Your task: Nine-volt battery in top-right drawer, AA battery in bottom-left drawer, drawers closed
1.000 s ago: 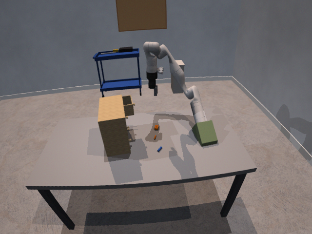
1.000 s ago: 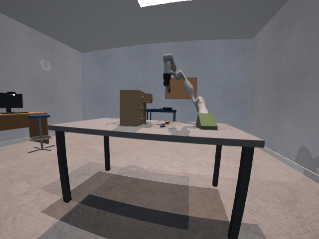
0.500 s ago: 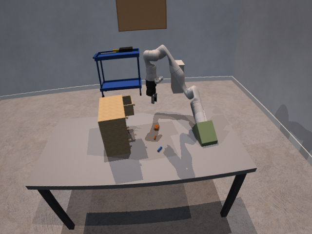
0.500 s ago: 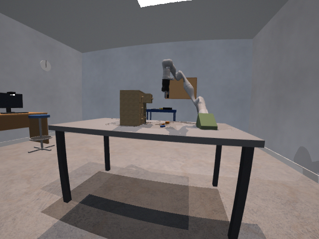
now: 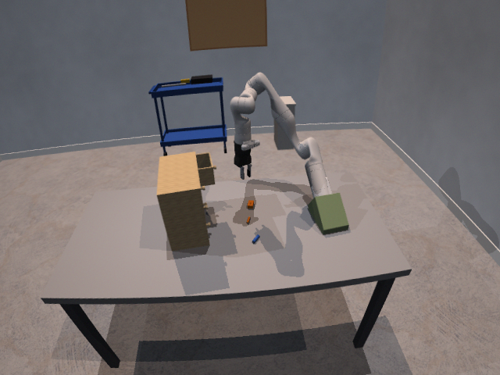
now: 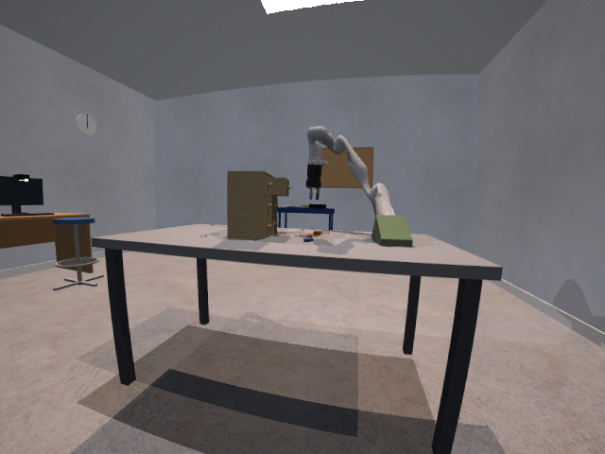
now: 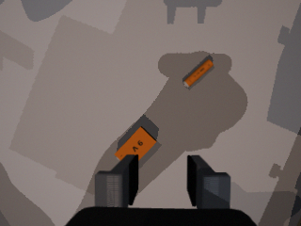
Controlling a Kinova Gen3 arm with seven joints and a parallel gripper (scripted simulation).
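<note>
Now: the orange nine-volt battery 20 mm behind my hand, 30 mm to the right of it and 200 mm below it. The rest, counted from my hand: blue cylindrical battery 30 mm behind, 230 mm to the left, 200 mm below; then orange AA battery 90 mm to the left, 200 mm below.
</note>
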